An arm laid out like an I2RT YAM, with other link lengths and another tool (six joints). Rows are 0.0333 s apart.
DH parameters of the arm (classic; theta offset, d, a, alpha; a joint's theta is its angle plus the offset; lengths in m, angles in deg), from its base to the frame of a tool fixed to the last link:
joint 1: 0 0.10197 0.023 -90
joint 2: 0 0 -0.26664 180
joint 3: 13.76 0 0.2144 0
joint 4: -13.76 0.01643 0.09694 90
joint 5: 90 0 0 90
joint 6: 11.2 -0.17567 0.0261 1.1
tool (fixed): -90 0.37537 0 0
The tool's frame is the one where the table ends.
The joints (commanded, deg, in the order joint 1, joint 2, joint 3, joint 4, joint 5, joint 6), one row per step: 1.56 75.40 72.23 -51.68 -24.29 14.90; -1.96 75.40 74.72 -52.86 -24.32 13.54; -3.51 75.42 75.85 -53.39 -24.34 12.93; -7.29 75.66 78.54 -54.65 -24.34 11.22; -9.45 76.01 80.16 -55.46 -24.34 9.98; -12.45 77.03 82.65 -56.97 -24.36 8.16; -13.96 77.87 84.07 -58.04 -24.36 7.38; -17.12 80.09 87.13 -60.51 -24.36 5.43; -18.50 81.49 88.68 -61.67 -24.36 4.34
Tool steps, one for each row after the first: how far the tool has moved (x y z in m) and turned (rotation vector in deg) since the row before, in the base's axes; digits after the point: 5 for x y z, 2 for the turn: 0.00652 -0.02038 0.01327 -0.71 -1.87 -2.50; 0.00240 -0.00914 0.00595 -0.36 -0.82 -1.09; 0.00472 -0.02288 0.01318 -1.13 -1.80 -2.55; 0.00212 -0.01334 0.00671 -0.84 -0.86 -1.28; 0.00202 -0.01870 0.00672 -1.14 -0.50 -1.69; 0.00036 -0.00947 0.00159 -0.39 0.26 -0.95; 0.00013 -0.01999 0.00049 -0.82 1.08 -1.75; 0.00075 -0.00912 -0.00113 -0.38 0.71 -0.58
